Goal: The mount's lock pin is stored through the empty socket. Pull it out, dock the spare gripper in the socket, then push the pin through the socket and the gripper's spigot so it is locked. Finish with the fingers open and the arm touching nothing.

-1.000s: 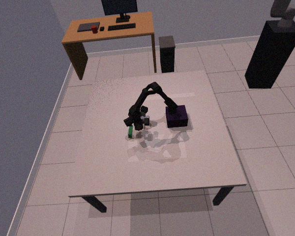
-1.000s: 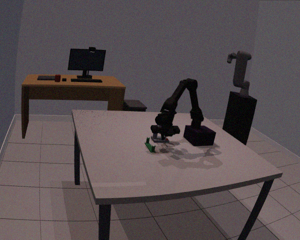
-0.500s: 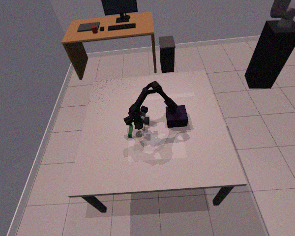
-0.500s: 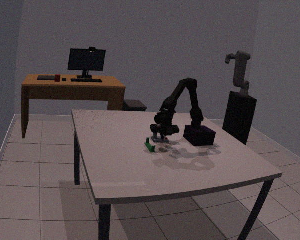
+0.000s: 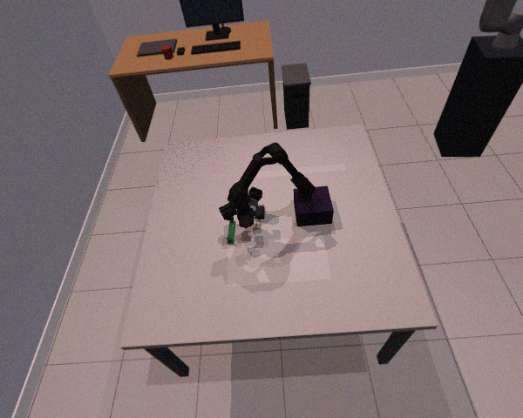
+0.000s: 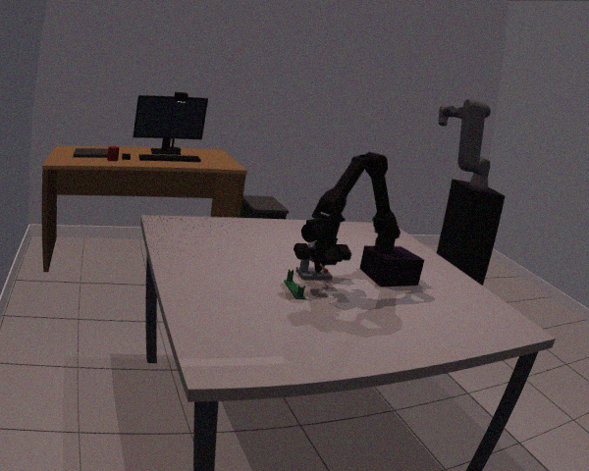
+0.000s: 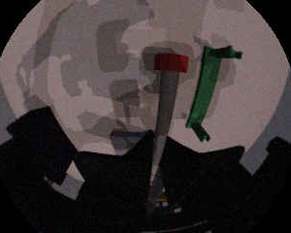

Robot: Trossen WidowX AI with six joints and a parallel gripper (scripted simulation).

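The grey mount is 80 mm to the right of my gripper tip. Round my gripper tip: spare gripper (90 mm to the right, 70 mm above, 20 mm behind); green bar (80 mm ahead, 50 mm to the left, 20 mm below).
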